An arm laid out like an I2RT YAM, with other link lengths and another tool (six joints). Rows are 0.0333 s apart.
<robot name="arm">
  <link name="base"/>
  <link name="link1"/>
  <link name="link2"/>
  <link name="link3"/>
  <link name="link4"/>
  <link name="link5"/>
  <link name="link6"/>
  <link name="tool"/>
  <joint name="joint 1" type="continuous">
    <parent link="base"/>
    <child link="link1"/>
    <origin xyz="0 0 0.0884" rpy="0 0 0"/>
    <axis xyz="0 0 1"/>
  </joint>
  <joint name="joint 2" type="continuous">
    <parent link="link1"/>
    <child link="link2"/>
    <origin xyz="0.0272 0.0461 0.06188" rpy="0 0 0"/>
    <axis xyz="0 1 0"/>
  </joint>
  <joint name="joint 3" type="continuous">
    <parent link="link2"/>
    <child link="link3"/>
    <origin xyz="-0.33 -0.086 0" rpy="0 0 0"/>
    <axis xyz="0 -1 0"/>
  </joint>
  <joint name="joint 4" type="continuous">
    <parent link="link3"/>
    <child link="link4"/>
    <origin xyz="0.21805 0.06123 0.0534" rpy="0 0 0"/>
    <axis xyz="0 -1 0"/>
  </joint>
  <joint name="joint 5" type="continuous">
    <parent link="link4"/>
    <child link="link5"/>
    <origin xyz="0.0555 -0.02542 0.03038" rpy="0 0 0"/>
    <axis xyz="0 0 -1"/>
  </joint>
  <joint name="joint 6" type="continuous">
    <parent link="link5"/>
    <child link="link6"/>
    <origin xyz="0.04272 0 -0.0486" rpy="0 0 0"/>
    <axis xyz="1 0 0"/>
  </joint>
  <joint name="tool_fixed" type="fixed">
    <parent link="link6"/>
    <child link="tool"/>
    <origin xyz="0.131 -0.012 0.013" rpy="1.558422 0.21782 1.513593"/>
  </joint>
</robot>
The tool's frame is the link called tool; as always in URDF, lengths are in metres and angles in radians. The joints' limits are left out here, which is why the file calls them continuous.
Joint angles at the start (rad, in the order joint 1, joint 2, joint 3, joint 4, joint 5, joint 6):
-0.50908, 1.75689, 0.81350, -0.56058, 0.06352, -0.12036
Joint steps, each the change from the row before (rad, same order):
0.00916, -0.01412, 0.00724, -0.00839, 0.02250, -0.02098
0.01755, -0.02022, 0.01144, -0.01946, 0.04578, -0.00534
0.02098, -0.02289, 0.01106, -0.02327, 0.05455, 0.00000
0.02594, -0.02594, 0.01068, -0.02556, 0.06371, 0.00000
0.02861, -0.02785, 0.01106, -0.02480, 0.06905, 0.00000
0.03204, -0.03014, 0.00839, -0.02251, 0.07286, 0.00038
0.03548, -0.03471, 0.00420, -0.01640, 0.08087, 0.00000
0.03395, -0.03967, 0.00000, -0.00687, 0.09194, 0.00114
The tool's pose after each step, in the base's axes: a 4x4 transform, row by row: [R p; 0 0 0 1], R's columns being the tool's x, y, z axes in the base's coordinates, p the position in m. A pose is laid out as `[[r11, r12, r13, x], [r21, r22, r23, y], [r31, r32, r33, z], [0, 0, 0, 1]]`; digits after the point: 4 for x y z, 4 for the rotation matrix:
[[0.1463, 0.9890, 0.0204, 0.2252], [0.9756, -0.1408, -0.1682, -0.1561], [-0.1635, 0.0445, -0.9855, 0.1066], [0, 0, 0, 1]]
[[0.1257, 0.9920, 0.0127, 0.2248], [0.9696, -0.1202, -0.2131, -0.1592], [-0.2099, 0.0391, -0.9769, 0.1148], [0, 0, 0, 1]]
[[0.1070, 0.9943, 0.0017, 0.2232], [0.9588, -0.1028, -0.2647, -0.1624], [-0.2630, 0.0300, -0.9643, 0.1242], [0, 0, 0, 1]]
[[0.0838, 0.9964, -0.0094, 0.2213], [0.9425, -0.0823, -0.3239, -0.1655], [-0.3235, 0.0183, -0.9461, 0.1352], [0, 0, 0, 1]]
[[0.0595, 0.9981, -0.0163, 0.2197], [0.9196, -0.0612, -0.3880, -0.1688], [-0.3882, 0.0081, -0.9215, 0.1478], [0, 0, 0, 1]]
[[0.0345, 0.9992, -0.0185, 0.2180], [0.8899, -0.0391, -0.4544, -0.1714], [-0.4548, -0.0008, -0.8906, 0.1613], [0, 0, 0, 1]]
[[0.0111, 0.9999, -0.0132, 0.2163], [0.8498, -0.0164, -0.5268, -0.1740], [-0.5269, -0.0054, -0.8499, 0.1766], [0, 0, 0, 1]]
[[-0.0005, 1.0000, -0.0015, 0.2139], [0.7954, -0.0005, -0.6061, -0.1781], [-0.6061, -0.0015, -0.7954, 0.1941], [0, 0, 0, 1]]

